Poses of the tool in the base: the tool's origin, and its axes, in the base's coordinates. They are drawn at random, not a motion.
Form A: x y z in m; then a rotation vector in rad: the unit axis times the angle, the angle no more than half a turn.
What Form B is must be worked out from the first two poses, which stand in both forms.
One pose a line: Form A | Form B
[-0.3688 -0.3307 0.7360 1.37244 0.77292 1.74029] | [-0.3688 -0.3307 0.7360 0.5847 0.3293 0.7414 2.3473]
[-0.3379 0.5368 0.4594 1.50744 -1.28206 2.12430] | [-0.3379 0.5368 0.4594 0.5192 -0.4416 0.7317 2.9032]
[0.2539 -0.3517 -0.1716 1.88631 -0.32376 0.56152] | [0.2539 -0.3517 -0.1716 0.9457 -0.1623 0.2815 1.9946]
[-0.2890 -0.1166 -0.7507 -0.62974 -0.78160 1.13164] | [-0.2890 -0.1166 -0.7507 -0.4163 -0.5167 0.7481 1.5126]
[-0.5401 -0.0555 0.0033 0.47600 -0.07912 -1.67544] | [-0.5401 -0.0555 0.0033 0.2730 -0.0454 -0.9609 1.7435]
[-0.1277 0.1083 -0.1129 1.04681 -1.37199 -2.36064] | [-0.1277 0.1083 -0.1129 0.3580 -0.4692 -0.8073 2.9242]
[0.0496 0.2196 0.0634 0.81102 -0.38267 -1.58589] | [0.0496 0.2196 0.0634 0.4452 -0.2100 -0.8705 1.8219]
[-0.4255 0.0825 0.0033 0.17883 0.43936 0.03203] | [-0.4255 0.0825 0.0033 0.3761 0.9241 0.0674 0.4754]
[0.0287 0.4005 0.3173 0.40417 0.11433 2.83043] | [0.0287 0.4005 0.3173 0.1412 0.0400 0.9892 2.8614]
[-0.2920 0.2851 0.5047 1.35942 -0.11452 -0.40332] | [-0.2920 0.2851 0.5047 0.9556 -0.0805 -0.2835 1.4226]
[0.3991 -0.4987 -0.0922 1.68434 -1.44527 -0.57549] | [0.3991 -0.4987 -0.0922 0.7346 -0.6303 -0.2510 2.2928]
